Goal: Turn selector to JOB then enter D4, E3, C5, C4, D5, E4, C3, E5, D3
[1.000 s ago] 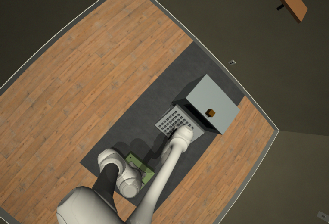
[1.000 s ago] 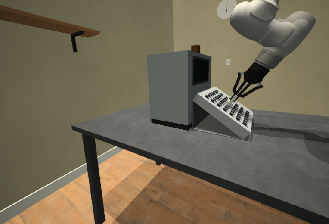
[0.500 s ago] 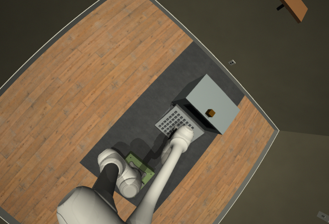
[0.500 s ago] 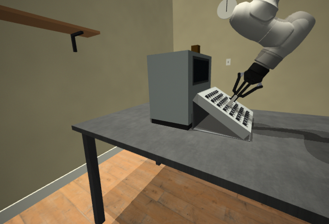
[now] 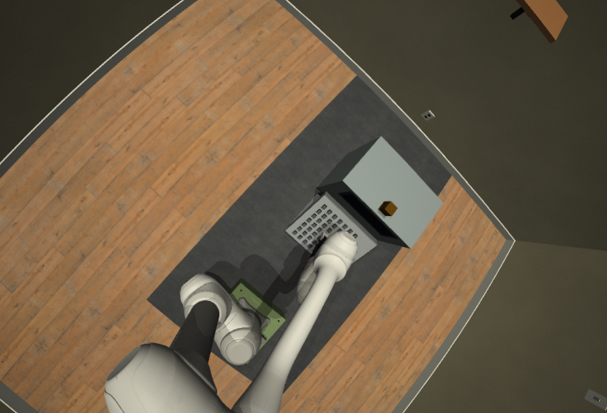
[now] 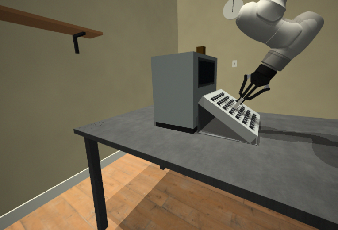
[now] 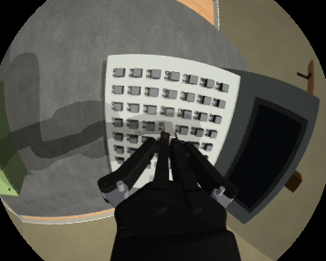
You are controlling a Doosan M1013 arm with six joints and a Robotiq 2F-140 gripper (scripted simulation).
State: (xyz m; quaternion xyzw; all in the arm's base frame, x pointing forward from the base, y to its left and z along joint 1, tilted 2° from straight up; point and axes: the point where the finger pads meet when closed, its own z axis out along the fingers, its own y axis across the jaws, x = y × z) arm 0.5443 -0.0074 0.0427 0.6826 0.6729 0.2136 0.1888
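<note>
My hand is 4 cm above the key E4 and 1 cm past it. The rest, counted from my hand: keypad: 6 cm below, 5 cm to the right, 4 cm ahead; then black selector knob: 17 cm to the right, 2 cm below, 2 cm ahead.
</note>
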